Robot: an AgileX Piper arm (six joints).
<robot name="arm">
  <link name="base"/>
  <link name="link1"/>
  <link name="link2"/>
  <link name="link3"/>
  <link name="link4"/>
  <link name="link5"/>
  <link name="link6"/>
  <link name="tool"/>
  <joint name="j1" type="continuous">
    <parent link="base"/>
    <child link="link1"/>
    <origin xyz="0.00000 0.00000 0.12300" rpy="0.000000 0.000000 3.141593"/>
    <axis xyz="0 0 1"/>
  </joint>
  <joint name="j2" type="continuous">
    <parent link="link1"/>
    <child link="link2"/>
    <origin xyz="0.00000 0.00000 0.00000" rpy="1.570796 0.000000 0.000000"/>
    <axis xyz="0 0 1"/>
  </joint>
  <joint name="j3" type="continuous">
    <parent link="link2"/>
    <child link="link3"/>
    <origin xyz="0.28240 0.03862 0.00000"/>
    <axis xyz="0 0 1"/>
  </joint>
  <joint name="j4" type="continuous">
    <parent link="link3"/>
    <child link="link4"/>
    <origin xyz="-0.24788 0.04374 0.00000" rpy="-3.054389 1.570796 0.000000"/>
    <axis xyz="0 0 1"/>
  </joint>
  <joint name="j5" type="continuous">
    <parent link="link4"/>
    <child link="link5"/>
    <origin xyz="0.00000 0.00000 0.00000" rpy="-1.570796 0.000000 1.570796"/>
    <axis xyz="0 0 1"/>
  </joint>
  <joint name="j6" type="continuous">
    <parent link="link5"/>
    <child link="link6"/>
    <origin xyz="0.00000 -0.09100 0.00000" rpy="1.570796 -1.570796 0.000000"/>
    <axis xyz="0 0 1"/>
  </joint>
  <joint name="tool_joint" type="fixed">
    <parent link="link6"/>
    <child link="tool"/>
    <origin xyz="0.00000 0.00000 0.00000" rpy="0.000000 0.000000 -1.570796"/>
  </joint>
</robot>
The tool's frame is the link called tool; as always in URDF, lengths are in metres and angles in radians. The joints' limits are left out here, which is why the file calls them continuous.
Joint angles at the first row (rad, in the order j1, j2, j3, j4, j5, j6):
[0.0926 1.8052 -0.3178 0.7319 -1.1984 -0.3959]
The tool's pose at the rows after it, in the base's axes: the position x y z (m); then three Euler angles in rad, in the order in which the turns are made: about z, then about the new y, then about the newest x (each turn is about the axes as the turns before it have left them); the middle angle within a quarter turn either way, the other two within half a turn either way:
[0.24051, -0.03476, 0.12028, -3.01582, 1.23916, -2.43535]
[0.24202, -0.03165, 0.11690, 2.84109, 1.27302, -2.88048]
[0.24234, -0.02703, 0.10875, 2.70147, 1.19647, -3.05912]
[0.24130, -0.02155, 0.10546, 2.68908, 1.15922, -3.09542]
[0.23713, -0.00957, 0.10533, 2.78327, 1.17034, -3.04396]
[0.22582, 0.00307, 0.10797, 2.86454, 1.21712, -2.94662]
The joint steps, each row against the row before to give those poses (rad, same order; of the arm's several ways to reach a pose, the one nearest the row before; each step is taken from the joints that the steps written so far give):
[0.0000 0.0167 -0.0047 0.0025 -0.0025 0.0666]
[0.0000 0.0015 -0.0021 -0.0320 0.0410 0.1433]
[0.0000 0.0052 -0.0015 -0.0376 0.0867 0.0508]
[0.0178 -0.0005 0.0027 -0.0047 0.0369 0.0127]
[0.0605 0.0005 0.0192 0.0146 -0.0300 -0.0091]
[0.1077 0.0000 0.0342 0.1165 -0.0869 -0.0149]

